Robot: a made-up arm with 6 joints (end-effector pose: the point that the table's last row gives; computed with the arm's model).
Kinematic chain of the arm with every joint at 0, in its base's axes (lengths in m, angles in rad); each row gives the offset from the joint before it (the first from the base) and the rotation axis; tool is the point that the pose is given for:
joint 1: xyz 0 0 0.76 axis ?
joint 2: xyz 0.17 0 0 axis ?
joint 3: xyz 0 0 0.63 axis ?
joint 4: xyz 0 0 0.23 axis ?
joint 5: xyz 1.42 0 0 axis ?
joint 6: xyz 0.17 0 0 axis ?
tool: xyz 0 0 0
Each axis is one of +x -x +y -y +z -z.
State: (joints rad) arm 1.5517 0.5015 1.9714 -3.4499 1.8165 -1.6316
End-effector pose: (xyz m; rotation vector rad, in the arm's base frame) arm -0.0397 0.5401 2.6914 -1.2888 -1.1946 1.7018
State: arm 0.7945 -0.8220 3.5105 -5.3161 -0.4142 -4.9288
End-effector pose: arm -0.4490 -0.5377 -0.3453 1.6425 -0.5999 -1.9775
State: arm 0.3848 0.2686 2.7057 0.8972 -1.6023 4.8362
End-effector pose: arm -0.7111 -0.4313 2.1891 1.8809 -0.9492 0.1070
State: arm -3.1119 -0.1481 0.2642 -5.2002 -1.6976 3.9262
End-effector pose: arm -1.3017 0.1104 2.0818 0.4791 1.2321 1.1565
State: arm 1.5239 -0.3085 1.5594 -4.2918 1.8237 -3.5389
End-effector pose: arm -0.1773 -0.5725 2.6297 -0.1185 0.2057 2.6062
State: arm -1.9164 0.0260 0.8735 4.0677 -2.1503 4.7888
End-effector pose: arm -0.1736 -0.8177 2.5933 1.9859 0.5463 0.2243
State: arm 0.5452 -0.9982 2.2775 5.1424 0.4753 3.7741
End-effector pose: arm -1.5720 -1.0362 0.6312 0.6866 -0.4776 -2.1400
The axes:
joint 1: +z
joint 2: +y
joint 3: -y
joint 4: -x
joint 5: -y
joint 6: -x

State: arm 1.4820 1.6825 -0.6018 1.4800 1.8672 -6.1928
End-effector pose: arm -0.1538 0.0983 -0.5065 0.3790 0.8402 2.7065
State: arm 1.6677 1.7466 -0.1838 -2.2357 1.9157 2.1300
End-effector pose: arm 0.0834 0.4439 -0.6718 -2.4534 0.2773 -0.8579
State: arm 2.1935 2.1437 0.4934 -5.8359 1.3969 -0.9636
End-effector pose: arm -0.6211 0.7409 -1.0566 0.0320 1.3133 2.2386
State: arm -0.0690 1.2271 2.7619 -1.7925 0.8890 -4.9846
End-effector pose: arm 0.6069 -0.1710 2.5057 1.0033 -1.4528 -0.4088
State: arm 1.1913 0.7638 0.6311 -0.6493 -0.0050 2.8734
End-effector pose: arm 0.8190 2.0549 1.2319 -1.9780 -1.2494 0.7820
